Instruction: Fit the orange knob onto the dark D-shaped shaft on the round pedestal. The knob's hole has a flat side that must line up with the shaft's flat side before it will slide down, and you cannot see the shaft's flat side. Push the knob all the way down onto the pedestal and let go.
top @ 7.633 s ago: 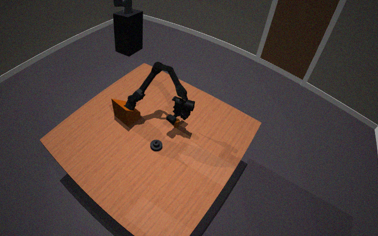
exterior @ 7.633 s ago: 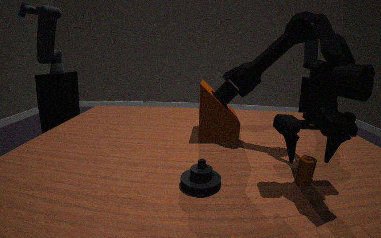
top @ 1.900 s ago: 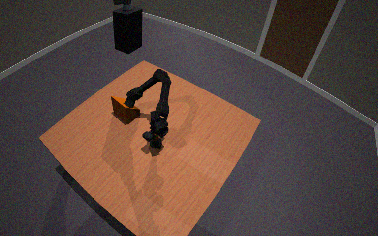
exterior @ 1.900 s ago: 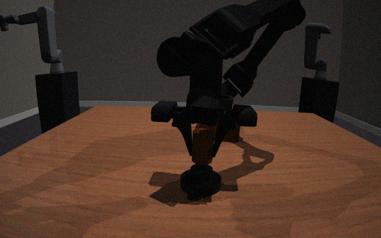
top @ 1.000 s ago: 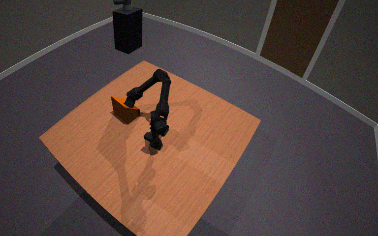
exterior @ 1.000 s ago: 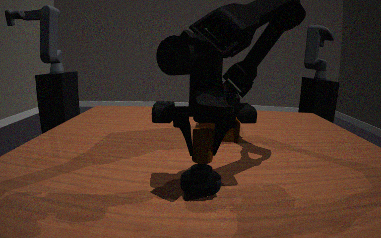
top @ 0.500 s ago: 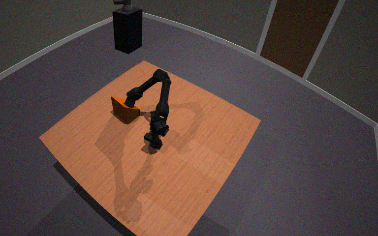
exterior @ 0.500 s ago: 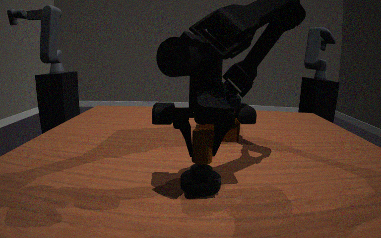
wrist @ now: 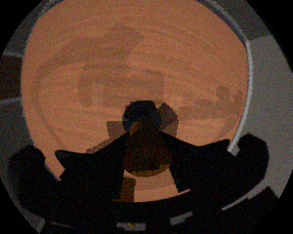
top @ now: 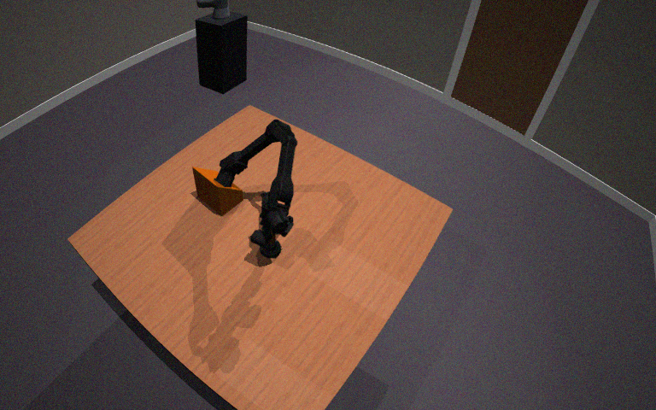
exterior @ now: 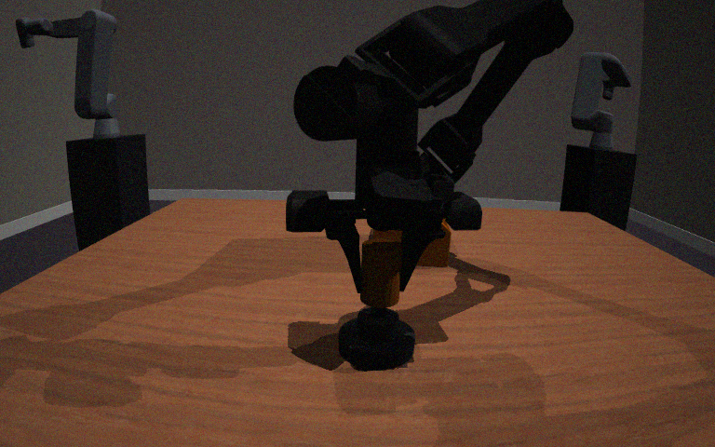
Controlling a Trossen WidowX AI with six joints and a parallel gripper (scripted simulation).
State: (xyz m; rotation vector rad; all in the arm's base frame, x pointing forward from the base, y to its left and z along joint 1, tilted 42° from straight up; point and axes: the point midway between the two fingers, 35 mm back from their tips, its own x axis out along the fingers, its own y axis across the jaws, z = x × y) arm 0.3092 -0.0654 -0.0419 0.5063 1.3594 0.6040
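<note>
The orange knob is 20 mm above my gripper tip. From my gripper tip the other things lie so: dark round pedestal (40 mm below).
</note>
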